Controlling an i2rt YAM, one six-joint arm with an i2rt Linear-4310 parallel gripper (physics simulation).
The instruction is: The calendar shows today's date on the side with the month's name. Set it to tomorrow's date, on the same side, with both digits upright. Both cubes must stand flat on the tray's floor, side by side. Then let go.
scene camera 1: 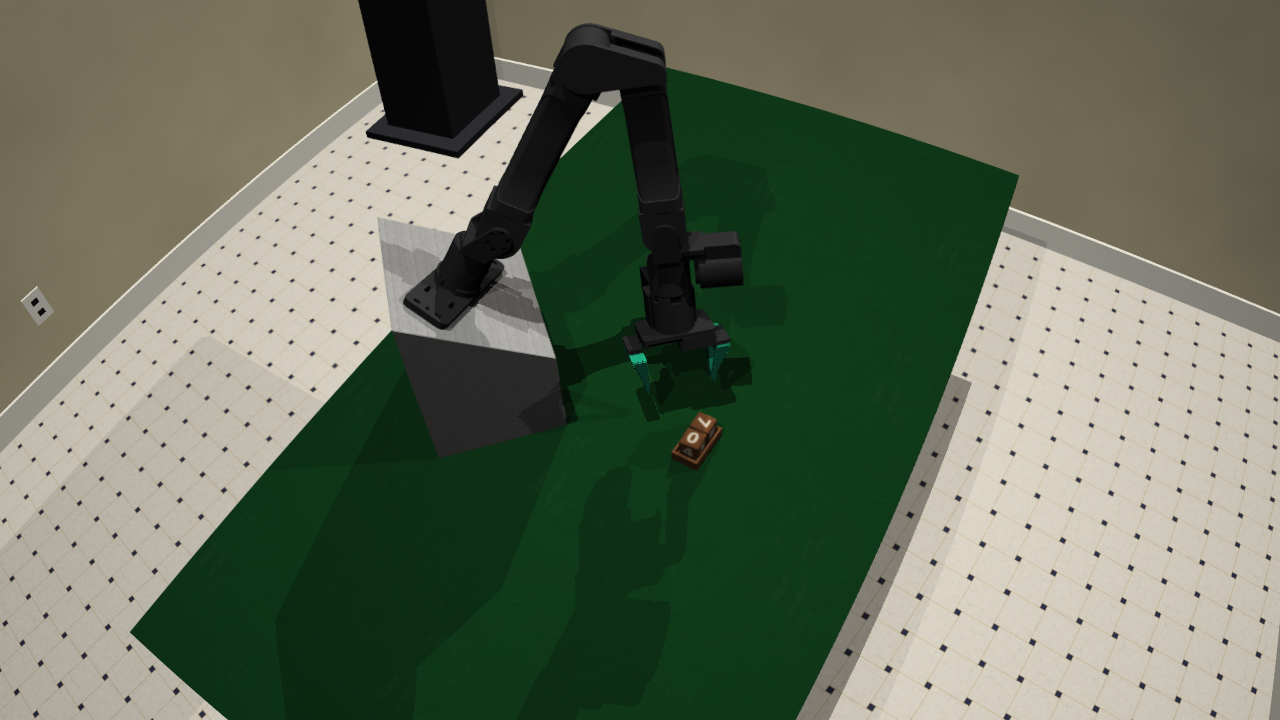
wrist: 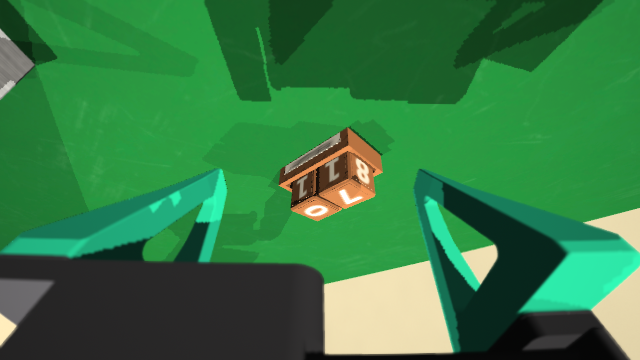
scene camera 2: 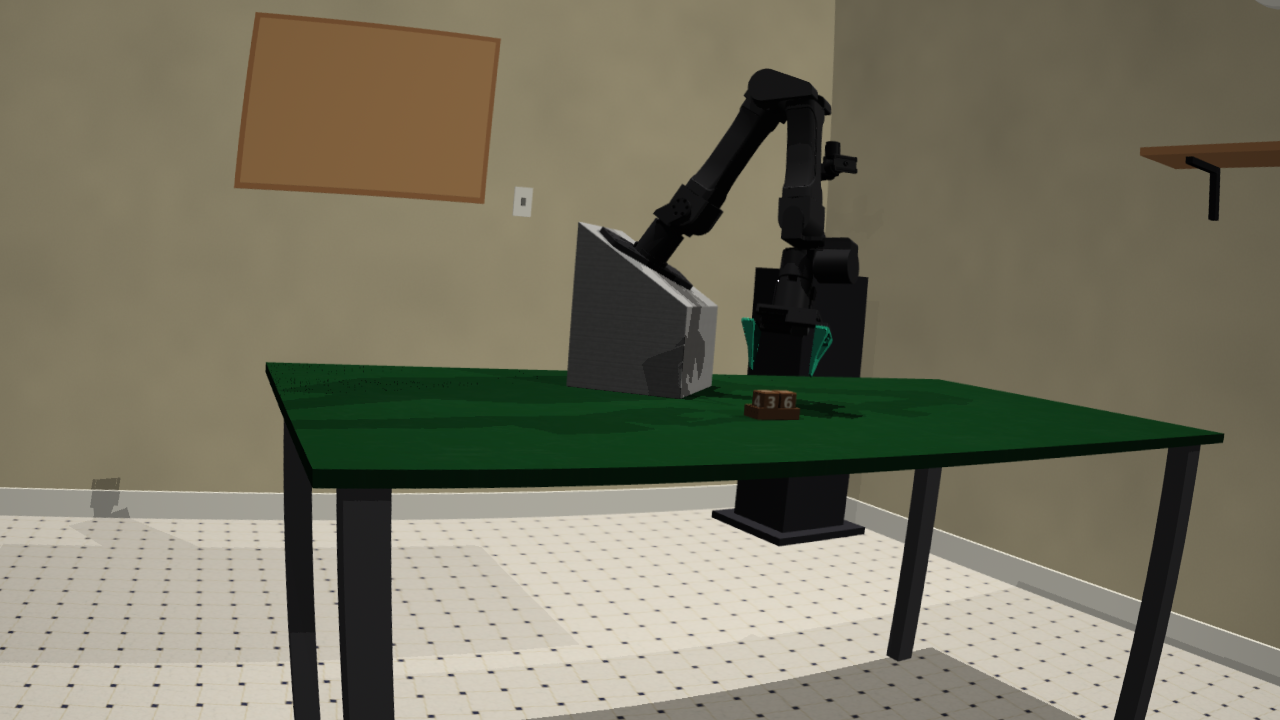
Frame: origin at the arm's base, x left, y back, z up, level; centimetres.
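Seen in the pictures: gripper, between the fingertips: [scene camera 1: 680, 386] [wrist: 319, 179] [scene camera 2: 780, 372]; arm's base, origin of its link: [scene camera 1: 455, 285] [scene camera 2: 645, 261].
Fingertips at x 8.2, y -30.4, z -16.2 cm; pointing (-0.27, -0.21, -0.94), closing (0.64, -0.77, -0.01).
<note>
Offsets run from my fingertips to a thing's top centre. "spot": to the spot under its first point. Level surfaces: height alone.
The brown tray [scene camera 1: 687, 461] [scene camera 2: 771, 413] [wrist: 367, 150] stands on the green table. Two cubes sit side by side in it, apparently level; the floor under them is hidden. The wrist view shows the side with the pale name strip {spot: dx -4.1, dy -2.7, dz -5.7 cm} [wrist: 314, 153], its lettering unreadable at this slant. Both cubes show an upright 1 there, reading 11. One cube {dx -6.2, dy -4.7, dz -2.3 cm} [scene camera 1: 691, 437] [scene camera 2: 770, 402] [wrist: 316, 210] has 0 on top, the other cube {dx -3.0, dy -5.0, dz -2.3 cm} [scene camera 1: 704, 421] [scene camera 2: 788, 402] [wrist: 350, 196] has 7 on top and 8 at its outer end. My gripper [scene camera 1: 681, 383] [scene camera 2: 782, 372] [wrist: 319, 179] is open and empty, above and back from the tray.
The grey slanted arm base block [scene camera 1: 478, 385] [scene camera 2: 626, 331] stands on the green table {dz -6.3 cm} [scene camera 1: 805, 501] [scene camera 2: 537, 447], left of the tray in both scene views. A black pillar [scene camera 1: 429, 71] [scene camera 2: 760, 501] stands on the floor behind the table.
</note>
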